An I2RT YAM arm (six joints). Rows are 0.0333 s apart.
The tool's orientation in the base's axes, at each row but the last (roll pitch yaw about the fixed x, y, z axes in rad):
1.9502, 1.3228, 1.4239
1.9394, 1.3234, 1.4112
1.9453, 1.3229, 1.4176
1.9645, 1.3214, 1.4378
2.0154, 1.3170, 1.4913
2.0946, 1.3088, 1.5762
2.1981, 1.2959, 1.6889
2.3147, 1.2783, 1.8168
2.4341, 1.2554, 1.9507
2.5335, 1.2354, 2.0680
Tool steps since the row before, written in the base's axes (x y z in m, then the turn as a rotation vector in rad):
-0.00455, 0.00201, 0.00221, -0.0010, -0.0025, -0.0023
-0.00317, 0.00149, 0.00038, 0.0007, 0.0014, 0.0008
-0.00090, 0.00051, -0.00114, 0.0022, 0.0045, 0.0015
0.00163, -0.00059, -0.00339, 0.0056, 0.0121, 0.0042
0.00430, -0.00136, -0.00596, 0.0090, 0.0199, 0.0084
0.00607, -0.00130, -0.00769, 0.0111, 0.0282, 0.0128
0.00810, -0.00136, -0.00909, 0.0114, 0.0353, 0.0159
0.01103, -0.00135, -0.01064, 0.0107, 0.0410, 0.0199
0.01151, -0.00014, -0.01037, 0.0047, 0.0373, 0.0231
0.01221, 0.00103, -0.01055, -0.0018, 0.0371, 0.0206
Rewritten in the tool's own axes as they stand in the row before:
-0.00182, -0.00008, -0.00513, 0.0016, -0.0031, 0.0006
-0.00013, -0.00025, -0.00351, -0.0004, 0.0017, -0.0002
0.00120, -0.00028, -0.00093, -0.0003, 0.0052, -0.0004
0.00319, -0.00045, 0.00202, -0.0009, 0.0139, -0.0015
0.00551, -0.00035, 0.00503, -0.0030, 0.0230, -0.0028
0.00708, 0.00019, 0.00689, -0.0051, 0.0320, -0.0055
0.00812, 0.00083, 0.00913, -0.0062, 0.0388, -0.0090
0.00904, 0.00195, 0.01230, -0.0083, 0.0442, -0.0130
0.00849, 0.00328, 0.01254, -0.0118, 0.0388, -0.0174
0.00834, 0.00457, 0.01307, -0.0084, 0.0352, -0.0223

